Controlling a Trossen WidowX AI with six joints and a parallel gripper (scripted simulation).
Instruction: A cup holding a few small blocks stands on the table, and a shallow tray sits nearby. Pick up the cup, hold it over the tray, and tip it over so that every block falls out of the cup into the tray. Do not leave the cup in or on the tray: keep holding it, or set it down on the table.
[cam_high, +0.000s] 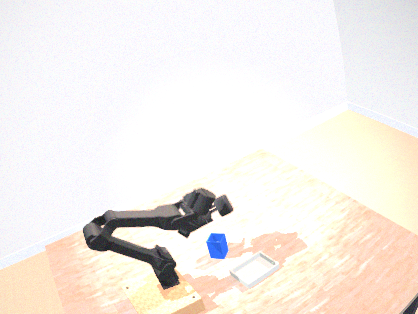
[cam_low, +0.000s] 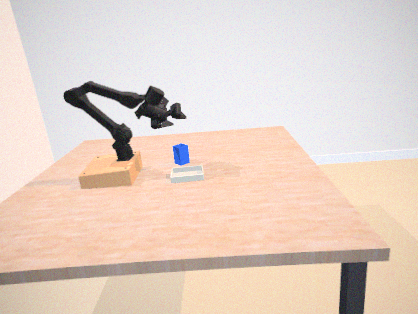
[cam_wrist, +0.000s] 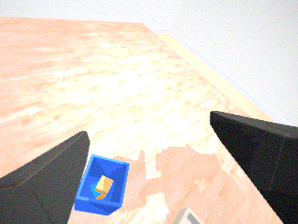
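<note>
Right now the yellow block is 160 mm below my gripper tip and 10 mm behind it. Also, from my gripper tip: blue cup 190 mm below, 10 mm behind; cyan block 180 mm below, 20 mm behind, 10 mm to the left; orange block 200 mm below, 10 mm behind.
</note>
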